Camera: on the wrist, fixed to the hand. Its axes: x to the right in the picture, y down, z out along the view.
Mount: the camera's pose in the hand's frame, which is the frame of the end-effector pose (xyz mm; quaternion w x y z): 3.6 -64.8 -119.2 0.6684 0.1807 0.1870 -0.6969
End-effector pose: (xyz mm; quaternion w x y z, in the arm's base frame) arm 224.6 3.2 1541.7 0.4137 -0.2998 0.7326 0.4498
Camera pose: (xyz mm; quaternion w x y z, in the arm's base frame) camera 235.4 -132.1 1542.1 0.5071 -0.7203 0.4394 -0.1761
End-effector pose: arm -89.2 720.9 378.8 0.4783 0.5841 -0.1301 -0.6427
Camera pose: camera -14.4 797.8 295.7 0.2094 -0.6877 -0.2934 0.6302
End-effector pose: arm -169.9 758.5 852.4 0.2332 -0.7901 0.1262 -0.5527
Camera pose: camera -283.5 785.2 921.7 0.1101 0.4705 0.5225 0.7025
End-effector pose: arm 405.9 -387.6 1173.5 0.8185 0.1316 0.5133 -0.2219
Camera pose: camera 281.8 -391.8 1118.8 0.2727 -0.0804 0.5478 -0.7869
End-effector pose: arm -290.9 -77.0 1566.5 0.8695 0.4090 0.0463 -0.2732
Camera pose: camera -304.1 -24.2 1442.1 0.3082 0.4493 0.4292 -0.7204
